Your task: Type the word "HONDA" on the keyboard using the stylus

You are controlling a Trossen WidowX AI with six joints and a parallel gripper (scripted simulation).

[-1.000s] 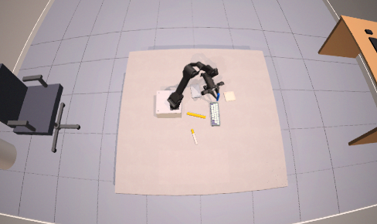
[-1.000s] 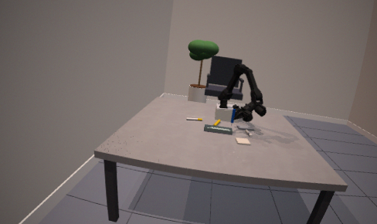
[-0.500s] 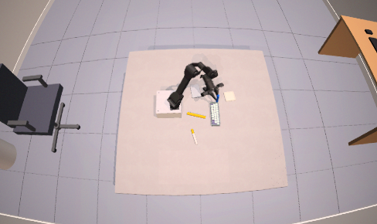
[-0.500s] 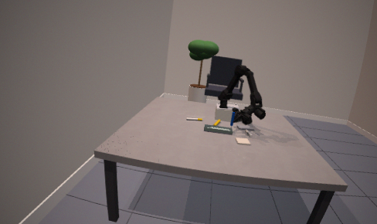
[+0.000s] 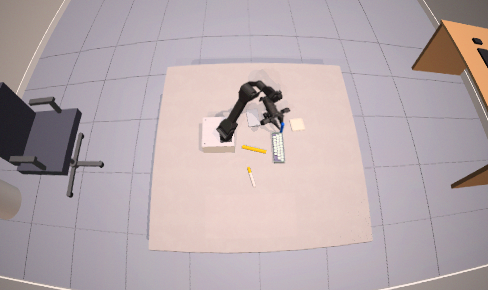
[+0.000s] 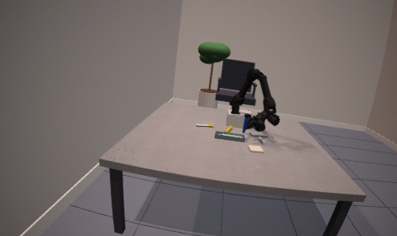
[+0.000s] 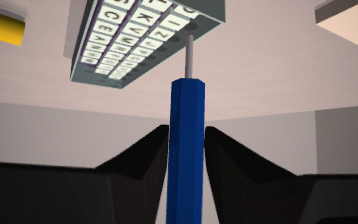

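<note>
Now: the yellow bar 17 cm behind my gripper tip, 8 cm to the right of it and 8 cm below it. The rest, counted from my gripper tip: grey stylus tip: 5 cm below; then blue stylus: 1 cm below; then tan pad: 12 cm ahead, 8 cm below, 7 cm to the left.
</note>
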